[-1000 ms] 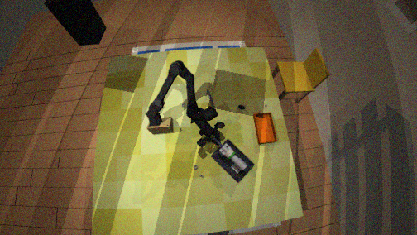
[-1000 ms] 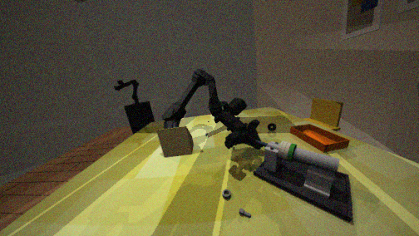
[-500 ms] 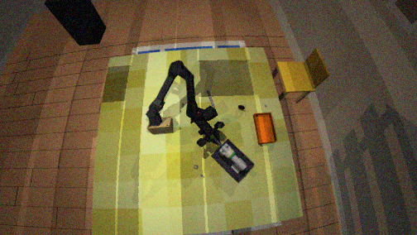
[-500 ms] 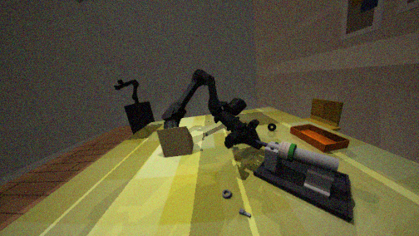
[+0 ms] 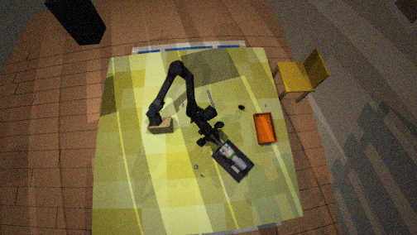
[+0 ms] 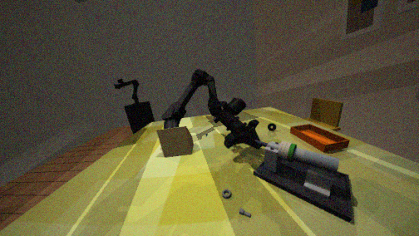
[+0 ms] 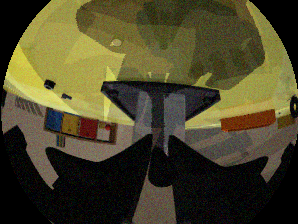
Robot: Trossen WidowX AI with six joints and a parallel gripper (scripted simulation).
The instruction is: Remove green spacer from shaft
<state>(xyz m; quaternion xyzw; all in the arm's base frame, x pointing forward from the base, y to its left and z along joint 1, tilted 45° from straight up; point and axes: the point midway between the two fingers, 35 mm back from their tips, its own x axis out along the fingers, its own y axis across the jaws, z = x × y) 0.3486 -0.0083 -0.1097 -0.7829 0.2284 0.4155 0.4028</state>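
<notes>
Now: the green spacer 70 mm ahead of my gripper tip, 70 mm to the right of it and 20 mm above it. The rest, counted from my gripper tip: orange tray: 310 mm ahead, 120 mm to the left, 50 mm below; black ring: 160 mm ahead, 260 mm to the left, 40 mm below.
</notes>
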